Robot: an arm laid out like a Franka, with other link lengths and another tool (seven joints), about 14 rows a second.
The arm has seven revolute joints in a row. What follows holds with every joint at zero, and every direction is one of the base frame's.
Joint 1 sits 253.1 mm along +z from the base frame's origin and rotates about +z.
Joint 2 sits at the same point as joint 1 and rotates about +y.
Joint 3 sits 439.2 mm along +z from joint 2 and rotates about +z.
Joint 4 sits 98.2 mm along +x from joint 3 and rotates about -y.
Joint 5 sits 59.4 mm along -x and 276.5 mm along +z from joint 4 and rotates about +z.
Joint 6 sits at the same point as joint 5 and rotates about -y.
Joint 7 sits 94.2 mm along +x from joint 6 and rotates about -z.
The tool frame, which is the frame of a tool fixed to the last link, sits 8 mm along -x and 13 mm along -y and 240.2 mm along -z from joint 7; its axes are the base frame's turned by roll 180, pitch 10 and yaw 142.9 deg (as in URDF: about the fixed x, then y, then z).
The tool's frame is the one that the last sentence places.
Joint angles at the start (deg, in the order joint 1, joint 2, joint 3, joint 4, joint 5, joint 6, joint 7):
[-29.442, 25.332, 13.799, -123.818, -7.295, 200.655, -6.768]
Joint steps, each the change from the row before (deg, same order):
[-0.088, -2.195, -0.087, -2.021, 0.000, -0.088, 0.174]
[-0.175, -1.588, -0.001, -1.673, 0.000, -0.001, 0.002]
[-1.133, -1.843, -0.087, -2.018, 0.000, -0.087, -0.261]
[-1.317, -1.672, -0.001, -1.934, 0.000, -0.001, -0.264]
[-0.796, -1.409, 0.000, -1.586, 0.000, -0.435, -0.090]
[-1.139, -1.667, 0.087, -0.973, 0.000, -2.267, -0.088]
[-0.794, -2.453, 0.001, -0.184, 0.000, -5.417, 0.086]
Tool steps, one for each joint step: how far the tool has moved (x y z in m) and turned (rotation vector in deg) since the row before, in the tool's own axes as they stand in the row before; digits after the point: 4 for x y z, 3 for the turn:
[-0.0022, 0.0019, -0.0165, 0.214, -0.129, -0.303]
[-0.0002, -0.0001, -0.0122, 0.227, 0.018, -0.290]
[-0.0044, -0.0114, -0.0144, 1.098, -0.257, -0.136]
[-0.0041, -0.0129, -0.0133, 1.160, -0.286, -0.008]
[0.0000, -0.0085, -0.0107, 0.964, 0.226, -0.059]
[-0.0009, -0.0118, -0.0107, 1.734, 0.919, -0.082]
[0.0011, -0.0103, -0.0137, 2.593, 2.294, -0.417]

